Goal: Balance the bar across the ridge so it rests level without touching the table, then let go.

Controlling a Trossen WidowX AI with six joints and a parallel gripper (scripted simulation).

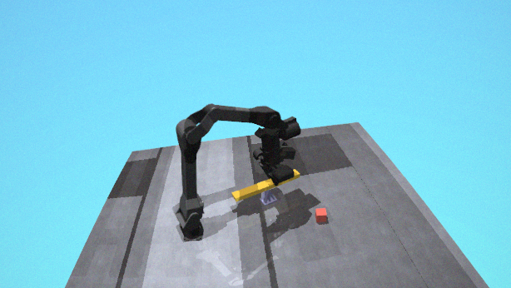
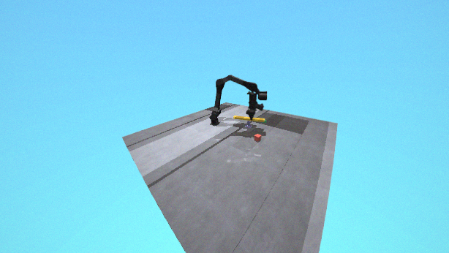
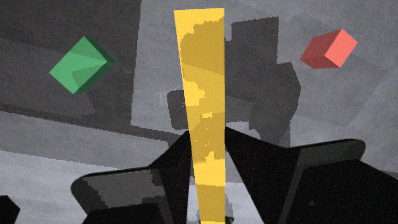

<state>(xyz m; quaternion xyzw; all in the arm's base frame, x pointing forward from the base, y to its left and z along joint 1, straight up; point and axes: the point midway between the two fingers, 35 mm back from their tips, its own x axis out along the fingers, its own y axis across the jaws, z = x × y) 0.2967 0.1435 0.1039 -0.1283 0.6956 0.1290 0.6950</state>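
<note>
Right now my gripper tip is 30 mm past the yellow bar and 10 mm to the left of it. Also, from my gripper tip: purple ridge 40 mm below, 30 mm behind, 10 mm to the right; green block 160 mm to the left, 60 mm below, 20 mm ahead; red cube 150 mm to the right, 140 mm ahead, 50 mm below.
</note>
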